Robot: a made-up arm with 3 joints. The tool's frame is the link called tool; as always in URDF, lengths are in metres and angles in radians. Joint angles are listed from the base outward. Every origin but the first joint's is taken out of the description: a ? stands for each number. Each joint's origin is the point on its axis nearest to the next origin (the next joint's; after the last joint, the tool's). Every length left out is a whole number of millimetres.
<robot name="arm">
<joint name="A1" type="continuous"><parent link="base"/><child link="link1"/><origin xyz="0.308 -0.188 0.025" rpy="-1.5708 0 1.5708"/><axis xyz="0 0 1"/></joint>
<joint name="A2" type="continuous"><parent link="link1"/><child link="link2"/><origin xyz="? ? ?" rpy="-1.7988 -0.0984 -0.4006"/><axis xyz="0 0 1"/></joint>
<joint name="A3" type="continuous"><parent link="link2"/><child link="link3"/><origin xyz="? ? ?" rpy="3.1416 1.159 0"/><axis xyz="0 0 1"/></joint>
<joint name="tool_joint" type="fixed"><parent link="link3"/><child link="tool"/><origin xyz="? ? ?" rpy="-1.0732 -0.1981 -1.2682"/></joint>
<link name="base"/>
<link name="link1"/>
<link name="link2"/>
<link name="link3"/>
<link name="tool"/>
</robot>
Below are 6 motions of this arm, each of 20 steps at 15 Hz.
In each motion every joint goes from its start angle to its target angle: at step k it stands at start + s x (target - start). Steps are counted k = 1, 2, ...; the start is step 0. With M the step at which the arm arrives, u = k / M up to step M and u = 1 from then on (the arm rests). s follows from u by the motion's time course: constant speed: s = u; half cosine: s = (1 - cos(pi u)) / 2; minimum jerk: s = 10 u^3 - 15 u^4 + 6 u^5.
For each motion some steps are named. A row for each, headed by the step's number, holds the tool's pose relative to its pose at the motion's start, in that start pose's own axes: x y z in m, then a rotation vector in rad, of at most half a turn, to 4 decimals.
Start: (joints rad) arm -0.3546 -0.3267 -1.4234
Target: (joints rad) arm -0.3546 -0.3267 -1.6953
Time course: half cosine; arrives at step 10
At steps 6, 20:
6: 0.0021 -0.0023 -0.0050 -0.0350 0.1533 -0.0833
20: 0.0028 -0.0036 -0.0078 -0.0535 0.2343 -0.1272

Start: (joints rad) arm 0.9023 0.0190 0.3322
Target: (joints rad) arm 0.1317 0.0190 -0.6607
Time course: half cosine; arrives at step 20
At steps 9, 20:
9: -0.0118 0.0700 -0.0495 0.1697 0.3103 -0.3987
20: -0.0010 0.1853 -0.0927 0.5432 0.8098 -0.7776

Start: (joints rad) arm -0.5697 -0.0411 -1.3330
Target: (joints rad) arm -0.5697 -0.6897 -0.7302
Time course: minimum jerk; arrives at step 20
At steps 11, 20:
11: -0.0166 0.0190 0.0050 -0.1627 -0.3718 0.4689
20: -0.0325 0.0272 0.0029 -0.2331 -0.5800 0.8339

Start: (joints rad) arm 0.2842 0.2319 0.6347
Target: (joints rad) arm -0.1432 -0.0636 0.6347
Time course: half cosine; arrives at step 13
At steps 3, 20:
3: -0.0058 0.0127 -0.0047 0.0511 -0.0080 -0.0263
20: -0.0264 0.1087 -0.0289 0.3976 -0.1163 -0.2007

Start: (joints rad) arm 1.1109 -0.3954 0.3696
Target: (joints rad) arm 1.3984 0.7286 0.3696
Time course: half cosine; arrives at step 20
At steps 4, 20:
4: 0.0002 -0.0082 0.0053 -0.0824 0.0055 -0.0643
20: 0.0053 -0.0743 0.0727 -0.8972 -0.0725 -0.6181

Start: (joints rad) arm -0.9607 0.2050 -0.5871
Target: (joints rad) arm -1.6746 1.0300 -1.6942
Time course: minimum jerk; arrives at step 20
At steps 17, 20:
17: -0.1053 0.1510 -0.1042 0.7024 1.6014 -0.9135
20: -0.1093 0.1569 -0.1044 0.7233 1.6548 -0.9242

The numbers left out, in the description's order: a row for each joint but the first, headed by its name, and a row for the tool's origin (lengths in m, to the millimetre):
A2: -0.024 0.291 0
A3: -0.007 0.016 0
tool: 0.023 -0.024 0

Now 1 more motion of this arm.
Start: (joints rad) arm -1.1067 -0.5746 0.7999
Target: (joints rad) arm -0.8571 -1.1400 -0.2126
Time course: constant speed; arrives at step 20
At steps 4, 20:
4: 0.0036 -0.0068 0.0047 0.0499 0.2195 -0.0065
20: 0.0060 -0.0258 0.0235 0.0710 1.1345 0.1106

